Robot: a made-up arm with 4 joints. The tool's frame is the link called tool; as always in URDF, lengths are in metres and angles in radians. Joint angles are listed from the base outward. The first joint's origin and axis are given. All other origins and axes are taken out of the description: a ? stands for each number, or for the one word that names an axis. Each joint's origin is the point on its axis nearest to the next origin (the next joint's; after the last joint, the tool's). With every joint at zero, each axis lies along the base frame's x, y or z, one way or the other. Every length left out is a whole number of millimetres.
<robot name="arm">
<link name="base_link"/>
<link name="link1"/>
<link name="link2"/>
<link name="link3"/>
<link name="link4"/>
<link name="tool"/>
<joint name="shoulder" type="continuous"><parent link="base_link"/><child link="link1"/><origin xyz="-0.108 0 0.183"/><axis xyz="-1 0 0"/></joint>
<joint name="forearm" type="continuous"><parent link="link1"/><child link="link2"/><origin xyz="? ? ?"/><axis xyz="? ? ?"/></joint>
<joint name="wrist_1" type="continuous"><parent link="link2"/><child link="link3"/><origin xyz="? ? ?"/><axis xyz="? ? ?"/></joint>
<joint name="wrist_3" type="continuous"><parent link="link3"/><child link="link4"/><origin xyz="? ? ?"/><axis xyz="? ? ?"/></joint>
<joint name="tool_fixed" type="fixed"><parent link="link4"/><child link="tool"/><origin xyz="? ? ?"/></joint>
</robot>
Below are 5 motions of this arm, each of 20 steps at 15 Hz.
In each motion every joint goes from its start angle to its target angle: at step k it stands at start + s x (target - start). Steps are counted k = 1, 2, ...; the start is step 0. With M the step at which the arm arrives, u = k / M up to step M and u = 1 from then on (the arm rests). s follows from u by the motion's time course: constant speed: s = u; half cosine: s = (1 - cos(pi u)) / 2; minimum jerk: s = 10 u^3 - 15 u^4 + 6 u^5.
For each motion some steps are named. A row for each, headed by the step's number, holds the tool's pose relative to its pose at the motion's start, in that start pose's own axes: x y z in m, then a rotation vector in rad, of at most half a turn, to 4 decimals.
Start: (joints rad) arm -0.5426 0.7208 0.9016 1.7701
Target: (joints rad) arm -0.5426 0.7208 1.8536 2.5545
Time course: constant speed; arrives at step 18
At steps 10, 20:
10: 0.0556 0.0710 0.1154 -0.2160 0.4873 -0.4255
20: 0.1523 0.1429 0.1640 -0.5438 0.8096 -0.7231

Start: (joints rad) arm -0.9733 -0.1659 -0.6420 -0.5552
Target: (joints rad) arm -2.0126 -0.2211 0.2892 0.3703
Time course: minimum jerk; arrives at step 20
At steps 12, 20:
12: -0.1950 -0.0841 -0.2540 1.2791 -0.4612 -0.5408
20: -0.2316 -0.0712 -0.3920 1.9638 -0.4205 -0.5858

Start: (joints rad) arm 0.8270 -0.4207 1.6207 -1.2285
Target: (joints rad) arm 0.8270 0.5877 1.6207 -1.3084
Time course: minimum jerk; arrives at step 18
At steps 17, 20:
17: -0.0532 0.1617 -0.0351 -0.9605 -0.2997 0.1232
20: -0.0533 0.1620 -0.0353 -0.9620 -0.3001 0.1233

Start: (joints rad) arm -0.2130 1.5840 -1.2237 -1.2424
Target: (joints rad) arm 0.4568 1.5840 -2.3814 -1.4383
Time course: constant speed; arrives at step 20
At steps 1, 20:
1: 0.0044 0.0119 0.0003 -0.0282 0.0511 -0.0220
20: 0.1157 0.1484 -0.0855 -0.0930 1.1001 -0.5126

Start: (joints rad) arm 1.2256 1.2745 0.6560 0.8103
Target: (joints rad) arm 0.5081 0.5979 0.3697 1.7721
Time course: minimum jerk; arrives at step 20
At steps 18, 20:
18: 0.2496 0.2674 0.0714 -0.7516 0.3902 -0.6278
20: 0.2522 0.2690 0.0709 -0.7576 0.3921 -0.6314

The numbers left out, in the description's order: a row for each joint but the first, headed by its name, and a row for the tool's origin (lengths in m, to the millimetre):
forearm: xyz 0 0.066 0.287, axis 0 0 -1
wrist_1: xyz -0.021 -0.066 0, axis 1 0 0
wrist_3: xyz 0 0.115 0.116, axis 0 0 -1
tool: xyz -0.1 -0.109 0

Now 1 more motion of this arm.
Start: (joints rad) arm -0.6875 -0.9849 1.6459 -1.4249
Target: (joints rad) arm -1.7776 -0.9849 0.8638 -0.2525
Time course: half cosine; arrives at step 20
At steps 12, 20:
12: -0.1174 0.2456 0.1118 -0.1416 0.0342 -0.1849
20: -0.2482 0.3445 0.1397 -0.2833 -0.0896 -0.3139

